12 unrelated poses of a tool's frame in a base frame.
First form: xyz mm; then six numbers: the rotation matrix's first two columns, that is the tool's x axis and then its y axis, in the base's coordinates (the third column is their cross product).
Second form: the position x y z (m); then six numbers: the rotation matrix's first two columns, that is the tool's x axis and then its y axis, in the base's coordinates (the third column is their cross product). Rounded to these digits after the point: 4 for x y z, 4 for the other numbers.
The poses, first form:
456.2, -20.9, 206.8, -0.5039, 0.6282, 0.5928, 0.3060, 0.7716, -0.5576
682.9, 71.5, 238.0, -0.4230, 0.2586, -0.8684, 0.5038, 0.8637, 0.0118
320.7, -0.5, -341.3, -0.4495, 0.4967, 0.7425, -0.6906, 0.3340, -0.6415
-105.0, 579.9, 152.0, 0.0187, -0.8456, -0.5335, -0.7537, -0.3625, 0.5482
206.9, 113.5, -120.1, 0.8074, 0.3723, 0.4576, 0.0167, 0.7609, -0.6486
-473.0, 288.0, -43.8, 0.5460, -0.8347, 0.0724, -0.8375, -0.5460, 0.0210
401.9, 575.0, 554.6, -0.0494, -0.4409, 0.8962, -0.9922, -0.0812, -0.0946
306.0, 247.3, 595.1, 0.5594, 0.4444, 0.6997, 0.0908, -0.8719, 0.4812
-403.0, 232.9, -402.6, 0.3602, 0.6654, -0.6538, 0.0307, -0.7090, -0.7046
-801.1, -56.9, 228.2, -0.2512, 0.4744, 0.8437, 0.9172, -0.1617, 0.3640
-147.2, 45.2, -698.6, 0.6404, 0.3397, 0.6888, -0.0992, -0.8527, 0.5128
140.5, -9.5, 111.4, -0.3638, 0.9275, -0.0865, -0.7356, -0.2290, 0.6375
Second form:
0.4562, -0.0209, 0.2068, -0.5039, 0.6282, 0.5928, 0.3060, 0.7716, -0.5576
0.6829, 0.0715, 0.2380, -0.4230, 0.2586, -0.8684, 0.5038, 0.8637, 0.0118
0.3207, -0.0005, -0.3413, -0.4495, 0.4967, 0.7425, -0.6906, 0.3340, -0.6415
-0.1050, 0.5799, 0.1520, 0.0187, -0.8456, -0.5335, -0.7537, -0.3625, 0.5482
0.2069, 0.1135, -0.1201, 0.8074, 0.3723, 0.4576, 0.0167, 0.7609, -0.6486
-0.4730, 0.2880, -0.0438, 0.5460, -0.8347, 0.0724, -0.8375, -0.5460, 0.0210
0.4019, 0.5750, 0.5546, -0.0494, -0.4409, 0.8962, -0.9922, -0.0812, -0.0946
0.3060, 0.2473, 0.5951, 0.5594, 0.4444, 0.6997, 0.0908, -0.8719, 0.4812
-0.4030, 0.2329, -0.4026, 0.3602, 0.6654, -0.6538, 0.0307, -0.7090, -0.7046
-0.8011, -0.0569, 0.2282, -0.2512, 0.4744, 0.8437, 0.9172, -0.1617, 0.3640
-0.1472, 0.0452, -0.6986, 0.6404, 0.3397, 0.6888, -0.0992, -0.8527, 0.5128
0.1405, -0.0095, 0.1114, -0.3638, 0.9275, -0.0865, -0.7356, -0.2290, 0.6375

